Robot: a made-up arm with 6 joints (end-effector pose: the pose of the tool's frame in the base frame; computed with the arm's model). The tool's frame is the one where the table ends.
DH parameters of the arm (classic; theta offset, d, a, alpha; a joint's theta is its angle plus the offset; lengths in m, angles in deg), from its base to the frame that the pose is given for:
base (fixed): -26.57 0 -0.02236 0
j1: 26.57 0.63 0.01 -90
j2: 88.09 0 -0.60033 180
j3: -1.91 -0.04 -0.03 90
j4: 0 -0.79 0 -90
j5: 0 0.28 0 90
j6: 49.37 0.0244 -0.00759 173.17
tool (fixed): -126.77 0.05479 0 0
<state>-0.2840 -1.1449 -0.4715 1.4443 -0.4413 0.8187</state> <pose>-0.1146 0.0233 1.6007 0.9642 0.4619 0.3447</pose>
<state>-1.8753 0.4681 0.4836 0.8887 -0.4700 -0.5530</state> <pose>-0.4750 -0.9772 1.4223 1.1495 -1.6140 0.4116</pose>
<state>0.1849 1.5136 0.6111 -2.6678 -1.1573 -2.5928</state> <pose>0.9513 0.5053 0.0020 1.5902 1.3127 2.2099</pose>
Working (the frame after each row of the table, in the pose's form):
after base (fixed): -0.0200 0.0100 0.0000 0.0000 0.0000 -0.4637
after j1: -0.0102 0.0118 0.6300 -1.5659 -0.1452 0.1452
after j2: 0.5775 0.1218 0.6843 -0.0988 2.0915 -2.0740
after j3: 0.5933 0.1654 0.7029 0.9726 0.0902 -2.8015
after j4: 1.0745 0.2554 0.0828 -1.5435 -1.0334 -0.0312
after j5: 0.9301 0.4819 0.0036 0.2993 -1.7846 0.6608
after j6: 0.9064 0.4741 -0.0020 -1.4289 0.6315 -0.8721

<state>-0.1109 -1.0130 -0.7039 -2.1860 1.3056 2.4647</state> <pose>0.3217 0.1569 0.9648 2.1110 -0.9631 0.9431</pose>
Working (the frame after each row of the table, in the pose's form):
after base (fixed): -0.0200 0.0100 0.0000 0.0000 0.0000 -0.4637
after j1: -0.0101 0.0089 0.6300 -1.5690 0.0871 -0.0871
after j2: -0.5265 0.0664 0.9306 1.5587 0.3270 -0.4975
after j3: -0.5312 0.1072 0.9592 -2.4816 0.1377 1.8126
after j4: 0.2168 0.0239 1.1995 -1.9940 -1.9703 -0.9537
after j5: 0.3038 0.1768 0.9817 -0.9963 -0.4753 -0.1207
after j6: 0.3029 0.1987 0.9949 -0.0908 2.4852 -1.2441

